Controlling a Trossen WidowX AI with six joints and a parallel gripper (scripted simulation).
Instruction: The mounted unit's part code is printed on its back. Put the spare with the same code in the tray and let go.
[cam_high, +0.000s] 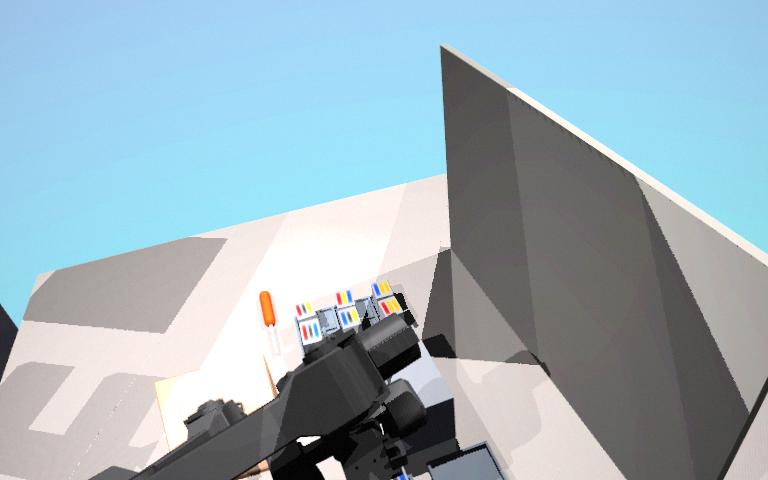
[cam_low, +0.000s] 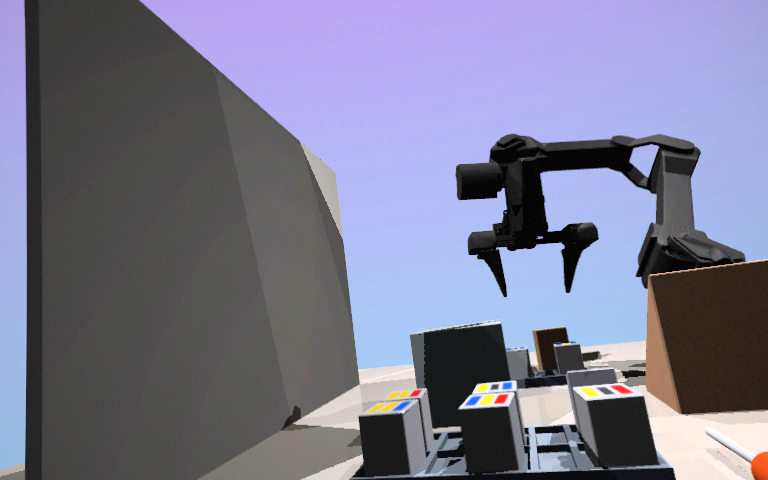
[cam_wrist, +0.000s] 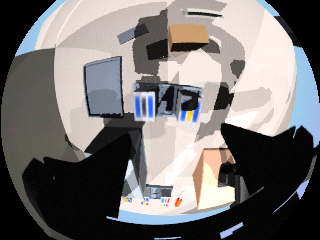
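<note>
Right now my gripper tip is 150 mm short of the blue-grey tray, 10 mm to the left of it and 120 mm above it. From my gripper tip the other things lie so: mounted unit 100 mm ahead, 170 mm to the left, 80 mm below; grey wall 340 mm ahead, 180 mm to the left, 100 mm above.
</note>
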